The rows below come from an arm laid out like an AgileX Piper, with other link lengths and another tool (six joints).
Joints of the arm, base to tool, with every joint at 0 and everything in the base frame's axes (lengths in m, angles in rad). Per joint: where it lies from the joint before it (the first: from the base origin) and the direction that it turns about. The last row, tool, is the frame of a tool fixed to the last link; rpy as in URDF.
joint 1: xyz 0 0 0.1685 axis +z
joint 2: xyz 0 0 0 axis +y
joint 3: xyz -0.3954 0 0.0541 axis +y
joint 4: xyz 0.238 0 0.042 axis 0.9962 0 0.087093
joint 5: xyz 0 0 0 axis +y
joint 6: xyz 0.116 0 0.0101 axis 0.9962 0 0.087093
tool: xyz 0.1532 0 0.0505 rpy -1.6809 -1.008 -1.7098
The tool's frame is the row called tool.
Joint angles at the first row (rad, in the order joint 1, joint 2, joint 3, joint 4, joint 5, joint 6):
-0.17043 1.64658 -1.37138 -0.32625 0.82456 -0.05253
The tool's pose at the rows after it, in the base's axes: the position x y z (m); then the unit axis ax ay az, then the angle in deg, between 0 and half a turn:
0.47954, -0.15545, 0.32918, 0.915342, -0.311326, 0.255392, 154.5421
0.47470, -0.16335, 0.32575, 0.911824, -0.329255, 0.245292, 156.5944
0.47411, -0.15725, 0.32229, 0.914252, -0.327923, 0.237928, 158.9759
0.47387, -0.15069, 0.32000, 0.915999, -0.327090, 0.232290, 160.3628
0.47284, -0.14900, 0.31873, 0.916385, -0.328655, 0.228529, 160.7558
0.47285, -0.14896, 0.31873, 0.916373, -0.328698, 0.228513, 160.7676
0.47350, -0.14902, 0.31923, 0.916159, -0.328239, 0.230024, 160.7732
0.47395, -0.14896, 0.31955, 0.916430, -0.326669, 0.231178, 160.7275
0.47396, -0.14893, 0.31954, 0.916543, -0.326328, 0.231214, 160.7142
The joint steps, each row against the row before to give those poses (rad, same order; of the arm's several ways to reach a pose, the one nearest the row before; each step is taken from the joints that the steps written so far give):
-0.04088 0.00000 0.00001 0.01845 0.00192 -0.00304
-0.04054 0.00001 -0.00004 0.06223 0.00192 -0.02922
-0.01507 0.00000 0.00001 0.06776 0.00460 -0.04767
0.00001 0.00000 0.00003 0.03357 0.00802 -0.01638
0.00000 -0.00002 0.00002 0.00858 0.00648 -0.00033
0.00000 0.00000 -0.00001 0.00023 0.00002 0.00000
-0.00001 0.00000 0.00000 0.00001 -0.00301 -0.00096
-0.00001 0.00000 -0.00001 0.00001 -0.00201 -0.00342
0.00001 0.00002 -0.00001 -0.00001 -0.00001 -0.00072

